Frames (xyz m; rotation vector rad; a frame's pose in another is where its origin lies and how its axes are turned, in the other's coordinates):
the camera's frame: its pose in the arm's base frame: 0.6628 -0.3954 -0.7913 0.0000 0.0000 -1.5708
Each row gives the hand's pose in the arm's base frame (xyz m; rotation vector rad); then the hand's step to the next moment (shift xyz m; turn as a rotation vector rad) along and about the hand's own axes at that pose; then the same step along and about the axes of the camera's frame.
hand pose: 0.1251 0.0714 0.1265 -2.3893 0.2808 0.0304
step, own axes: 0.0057 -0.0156 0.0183 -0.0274 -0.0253 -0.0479
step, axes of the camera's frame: -0.0223 0.0099 -0.0038 0.0086 -0.0241 0.0550
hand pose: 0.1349 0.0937 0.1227 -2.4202 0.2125 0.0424
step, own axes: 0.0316 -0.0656 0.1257 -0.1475 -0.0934 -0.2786
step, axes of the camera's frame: -0.1264 0.0453 -0.0554 0.0916 -0.1375 0.2843
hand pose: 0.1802 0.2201 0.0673 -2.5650 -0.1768 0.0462
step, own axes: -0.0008 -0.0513 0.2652 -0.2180 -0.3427 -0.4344
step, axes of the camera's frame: -0.1848 -0.0254 -0.1954 -0.0230 -0.2255 0.5498
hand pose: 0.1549 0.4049 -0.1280 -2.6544 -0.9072 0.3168
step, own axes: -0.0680 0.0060 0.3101 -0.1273 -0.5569 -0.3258
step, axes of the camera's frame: -0.0226 -0.1443 -0.2819 -0.2642 -0.3072 0.5180
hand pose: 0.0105 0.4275 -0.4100 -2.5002 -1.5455 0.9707
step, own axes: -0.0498 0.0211 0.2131 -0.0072 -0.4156 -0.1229
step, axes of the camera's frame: 0.1102 -0.1113 -0.1543 -0.2360 -0.2662 0.2476
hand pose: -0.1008 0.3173 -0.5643 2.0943 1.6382 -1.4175
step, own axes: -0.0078 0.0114 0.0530 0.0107 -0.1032 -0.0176
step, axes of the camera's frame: 0.0417 -0.0213 -0.0284 -0.0595 -0.0740 0.0454
